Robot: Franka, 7 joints.
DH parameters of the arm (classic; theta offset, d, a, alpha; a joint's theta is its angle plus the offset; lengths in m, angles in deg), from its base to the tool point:
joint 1: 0 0.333 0 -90
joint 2: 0 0 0 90
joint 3: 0 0.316 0.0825 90
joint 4: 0 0 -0.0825 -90
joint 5: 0 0.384 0 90
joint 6: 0 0 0.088 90
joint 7: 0 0.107 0 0
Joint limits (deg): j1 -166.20..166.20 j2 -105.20..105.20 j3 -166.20..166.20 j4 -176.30..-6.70 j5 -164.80..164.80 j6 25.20..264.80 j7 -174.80..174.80
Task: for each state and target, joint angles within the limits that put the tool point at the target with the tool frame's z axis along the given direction. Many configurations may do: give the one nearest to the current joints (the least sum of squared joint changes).
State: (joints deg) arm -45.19 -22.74 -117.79 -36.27 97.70 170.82 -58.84
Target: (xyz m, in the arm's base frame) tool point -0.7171 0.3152 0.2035 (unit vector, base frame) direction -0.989 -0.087 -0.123
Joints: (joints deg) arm -50.51 -68.67 -131.20 -64.05 102.98 162.12 -58.84
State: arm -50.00 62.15 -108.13 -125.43 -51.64 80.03 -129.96
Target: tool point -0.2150 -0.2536 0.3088 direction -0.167 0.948 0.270
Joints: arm -29.81 51.30 -82.35 -144.63 -30.28 77.54 -129.96
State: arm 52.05 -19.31 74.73 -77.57 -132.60 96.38 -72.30
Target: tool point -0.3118 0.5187 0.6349 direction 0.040 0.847 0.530
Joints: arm 48.79 -3.76 72.78 -105.36 -142.18 123.83 -72.30
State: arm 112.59 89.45 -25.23 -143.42 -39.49 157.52 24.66
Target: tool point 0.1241 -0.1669 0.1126 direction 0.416 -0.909 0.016
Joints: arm 120.24 104.97 -25.78 -176.30 -59.96 192.93 24.66
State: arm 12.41 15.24 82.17 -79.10 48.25 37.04 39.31
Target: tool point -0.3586 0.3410 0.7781 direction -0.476 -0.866 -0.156
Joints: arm 40.60 10.41 90.29 -80.70 73.55 67.02 39.31
